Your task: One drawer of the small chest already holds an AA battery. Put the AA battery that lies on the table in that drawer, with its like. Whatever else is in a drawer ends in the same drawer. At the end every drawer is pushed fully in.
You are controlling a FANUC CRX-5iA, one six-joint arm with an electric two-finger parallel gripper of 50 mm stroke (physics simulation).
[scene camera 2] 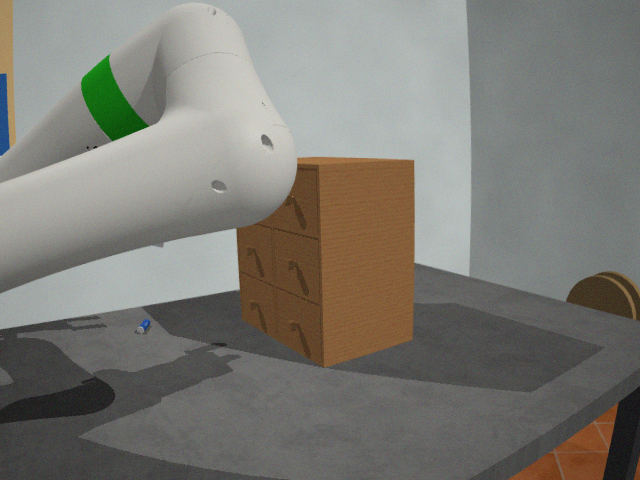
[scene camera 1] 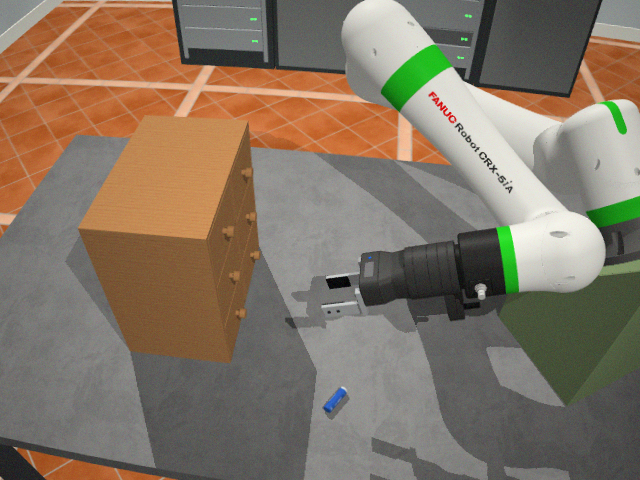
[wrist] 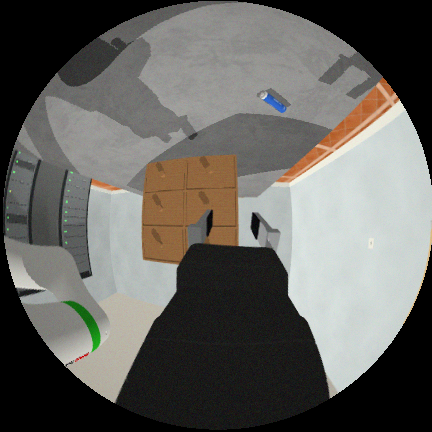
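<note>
The small wooden chest [scene camera 1: 165,279] [scene camera 2: 367,258] [wrist: 165,207] has six drawers in two columns of three, each with a round knob. All drawers look pushed in; what they hold is hidden. The blue AA battery [scene camera 1: 334,399] [scene camera 2: 143,326] [wrist: 274,102] with a silvery end lies flat on the table, out in front of the chest's drawer side. My gripper [scene camera 1: 341,295] [wrist: 231,218] is open and empty. It points level toward the drawer fronts, a gap away from the knobs and above the table. In scene camera 2 the arm hides the gripper.
The grey table [scene camera 1: 268,434] [scene camera 2: 361,428] [wrist: 210,75] carries the chest and shadows of the arm. A green block-like base [scene camera 1: 563,335] stands under the arm at the right in scene camera 1. Dark server racks [scene camera 1: 310,36] [wrist: 47,210] stand beyond the table.
</note>
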